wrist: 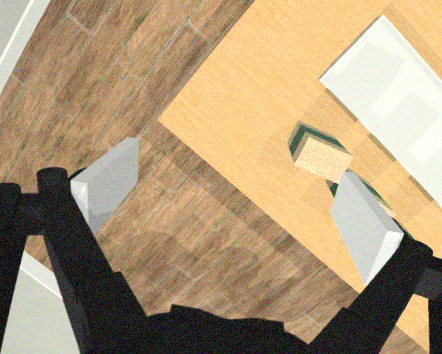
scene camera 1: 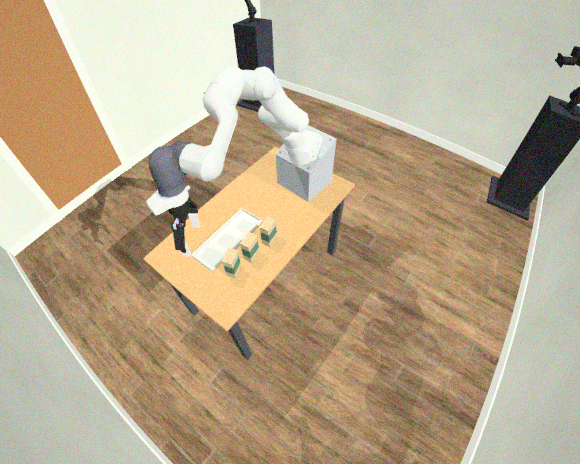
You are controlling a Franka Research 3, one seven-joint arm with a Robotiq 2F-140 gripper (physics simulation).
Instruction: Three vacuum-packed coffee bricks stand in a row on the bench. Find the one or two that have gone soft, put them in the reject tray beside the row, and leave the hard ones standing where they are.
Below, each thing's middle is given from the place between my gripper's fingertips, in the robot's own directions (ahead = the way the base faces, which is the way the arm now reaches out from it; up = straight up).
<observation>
Right now my hand is 290 mm past the white reject tray [scene camera 1: 210,254], 160 mm to the left of it and 430 mm above it.
</observation>
